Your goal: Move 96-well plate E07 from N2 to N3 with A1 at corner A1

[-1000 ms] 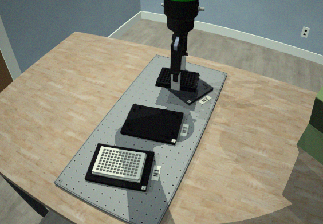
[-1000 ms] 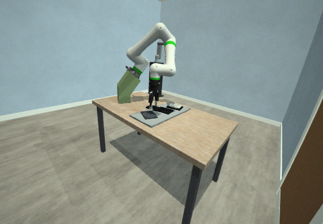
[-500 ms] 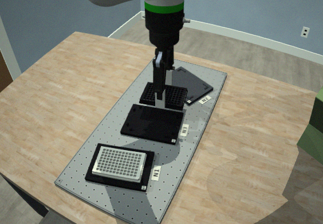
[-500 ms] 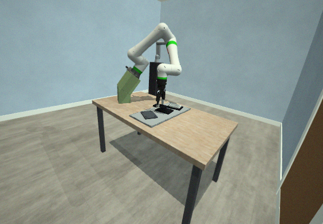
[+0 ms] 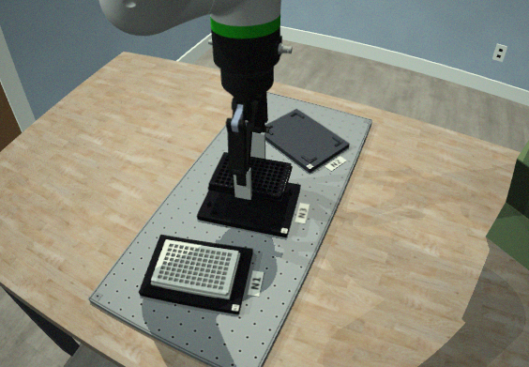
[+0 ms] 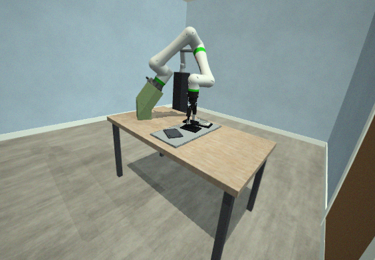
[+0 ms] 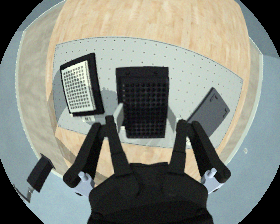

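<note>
Now: hand 80 mm above the black landing nest N3 and 10 mm to the right of it. The rest, counted from my hand: label N3 (90 mm below, 90 mm behind, 10 mm to the right); then white plate E01 (180 mm to the left, 70 mm below, 10 mm ahead); then black 96-well plate E07 (20 mm below).
</note>
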